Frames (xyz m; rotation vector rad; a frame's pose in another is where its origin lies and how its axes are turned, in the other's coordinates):
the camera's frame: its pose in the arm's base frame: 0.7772 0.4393 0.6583 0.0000 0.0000 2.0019
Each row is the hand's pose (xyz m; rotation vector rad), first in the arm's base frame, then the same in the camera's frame.
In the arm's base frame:
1: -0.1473 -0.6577 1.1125 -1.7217 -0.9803 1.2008
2: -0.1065 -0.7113 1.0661 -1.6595 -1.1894 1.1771
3: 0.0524 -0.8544 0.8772 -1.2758 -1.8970 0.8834
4: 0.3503 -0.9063 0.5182 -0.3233 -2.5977 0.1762
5: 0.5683 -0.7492 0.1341 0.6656 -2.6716 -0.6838
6: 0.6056 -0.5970 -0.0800 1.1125 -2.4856 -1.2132
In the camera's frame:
1: -0.6103 1.2983 0.4542 -1.5977 0.8386 -0.1873
2: -0.6761 1.2837 0.4078 -1.7276 0.6882 -0.1696
3: -0.8725 1.1991 0.2189 -2.1520 0.0478 -0.2503
4: -1.0441 0.9501 -0.1401 -2.4417 -1.1675 -0.5068
5: -0.9925 0.6864 -0.5242 1.9260 2.0395 0.7495
6: -0.8698 0.5889 -0.7383 1.3259 2.0232 0.7606

